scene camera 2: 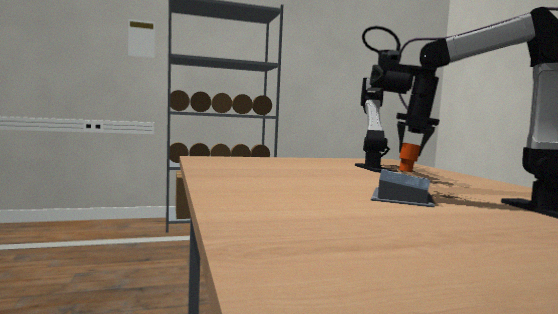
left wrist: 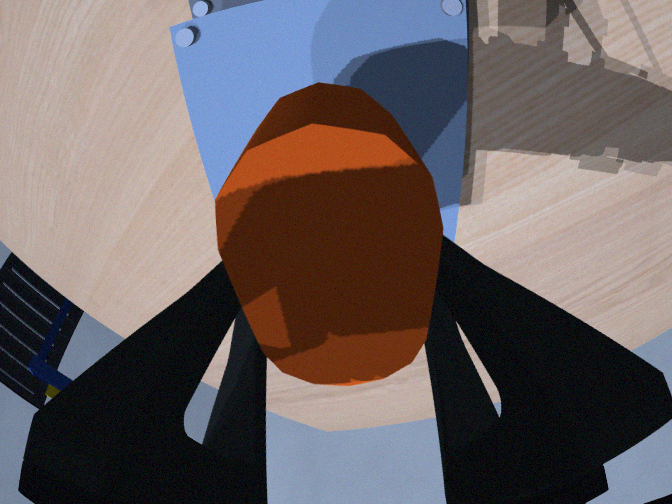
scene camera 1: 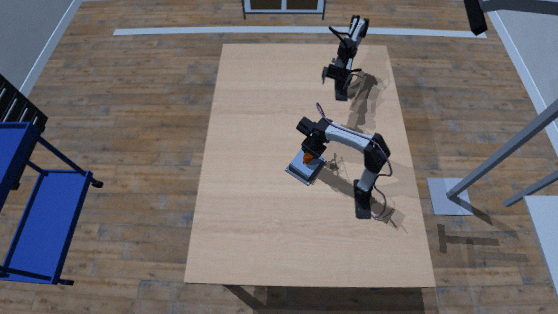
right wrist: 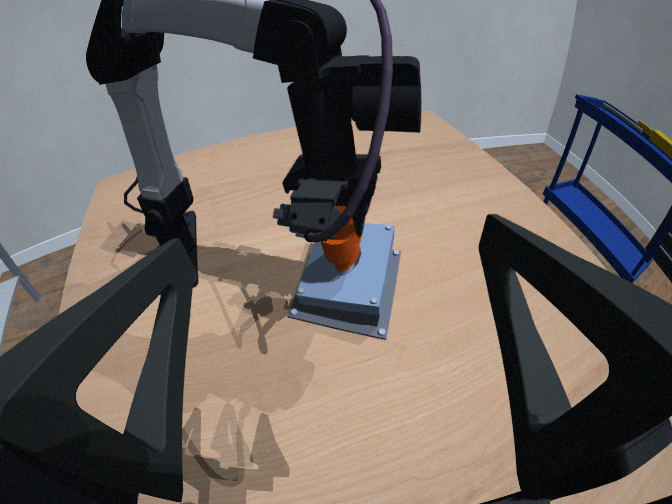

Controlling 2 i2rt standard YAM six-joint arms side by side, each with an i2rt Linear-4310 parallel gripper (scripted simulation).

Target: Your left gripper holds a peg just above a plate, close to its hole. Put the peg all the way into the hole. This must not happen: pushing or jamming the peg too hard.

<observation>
The pictures show: the left gripper, the right gripper, an orange peg and a blue-grey plate.
The left gripper also shows in the left wrist view and in the right wrist view.
</observation>
